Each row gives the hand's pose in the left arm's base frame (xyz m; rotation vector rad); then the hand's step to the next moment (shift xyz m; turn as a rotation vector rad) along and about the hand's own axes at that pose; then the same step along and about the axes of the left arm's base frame.
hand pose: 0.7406 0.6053 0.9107 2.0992 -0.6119 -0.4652
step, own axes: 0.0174 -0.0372 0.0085 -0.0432 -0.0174 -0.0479
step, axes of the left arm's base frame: 0.0189 0.0029 -0.0373 -0.0051 0.0646 0.0161
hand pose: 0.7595 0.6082 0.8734 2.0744 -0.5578 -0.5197
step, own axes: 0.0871 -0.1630 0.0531 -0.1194 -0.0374 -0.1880
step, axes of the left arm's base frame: 0.0720 -0.0037 -0.1783 0.0147 0.2100 0.0817
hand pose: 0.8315 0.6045 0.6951 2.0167 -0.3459 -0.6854
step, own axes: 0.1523 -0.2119 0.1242 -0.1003 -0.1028 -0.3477
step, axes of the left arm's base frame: 0.0418 -0.0536 -0.2809 0.1230 0.3457 0.0829
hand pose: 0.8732 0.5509 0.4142 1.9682 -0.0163 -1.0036
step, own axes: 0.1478 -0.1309 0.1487 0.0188 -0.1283 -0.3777
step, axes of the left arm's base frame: -0.0442 -0.0830 -0.2286 0.2133 0.3376 -0.0038
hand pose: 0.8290 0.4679 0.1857 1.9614 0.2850 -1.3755
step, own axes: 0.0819 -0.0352 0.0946 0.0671 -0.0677 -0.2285
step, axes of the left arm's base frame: -0.0550 -0.0543 -0.1045 0.1572 0.1852 -0.0475
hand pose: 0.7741 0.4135 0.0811 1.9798 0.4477 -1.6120
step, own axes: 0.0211 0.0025 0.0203 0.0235 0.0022 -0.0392
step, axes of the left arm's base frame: -0.0098 -0.0158 -0.0227 0.0376 0.0198 -0.0170
